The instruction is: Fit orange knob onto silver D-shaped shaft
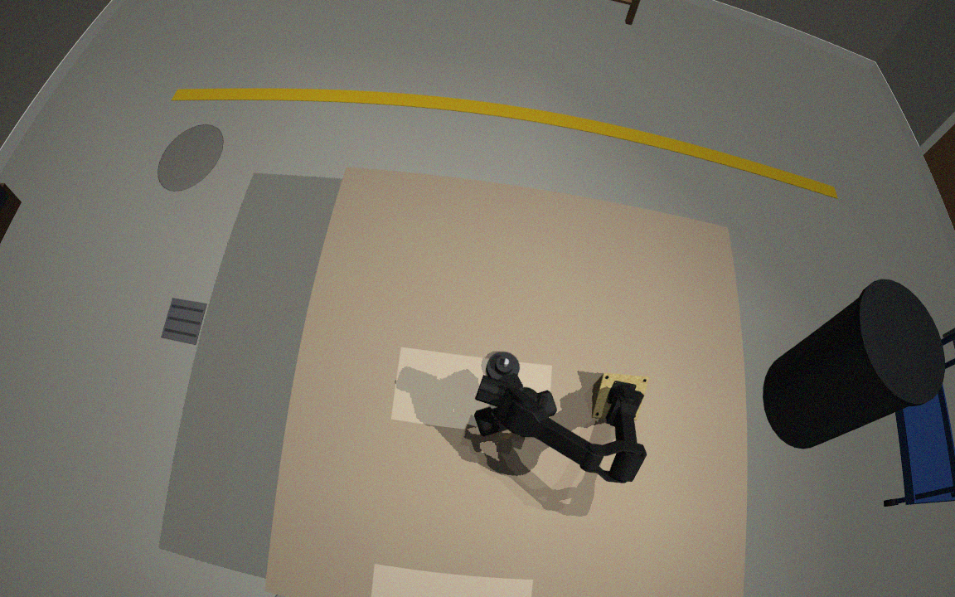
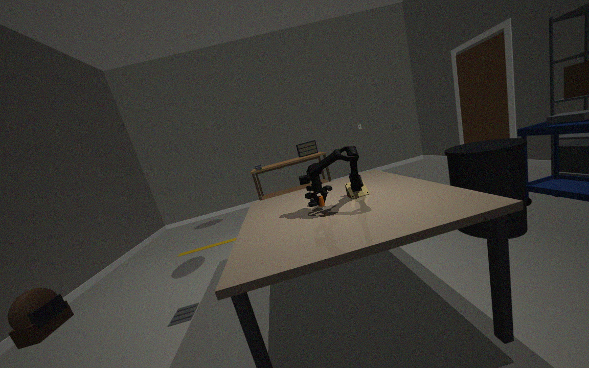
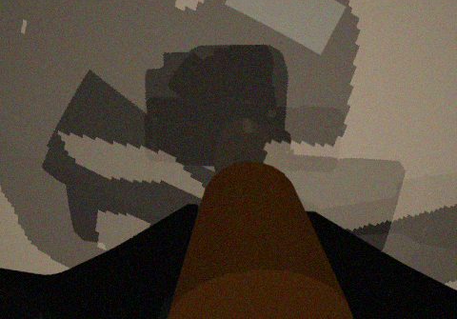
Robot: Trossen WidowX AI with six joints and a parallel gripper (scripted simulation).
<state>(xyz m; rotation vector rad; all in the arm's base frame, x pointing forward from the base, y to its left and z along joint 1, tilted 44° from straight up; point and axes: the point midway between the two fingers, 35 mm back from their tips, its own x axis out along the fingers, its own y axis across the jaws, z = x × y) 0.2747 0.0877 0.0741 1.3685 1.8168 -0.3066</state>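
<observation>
My gripper tip is now 15 cm to the left of the round pedestal, 4 cm short of it and 1 cm above it. The rest, counted from my gripper tip: orange knob 3 cm above.
</observation>
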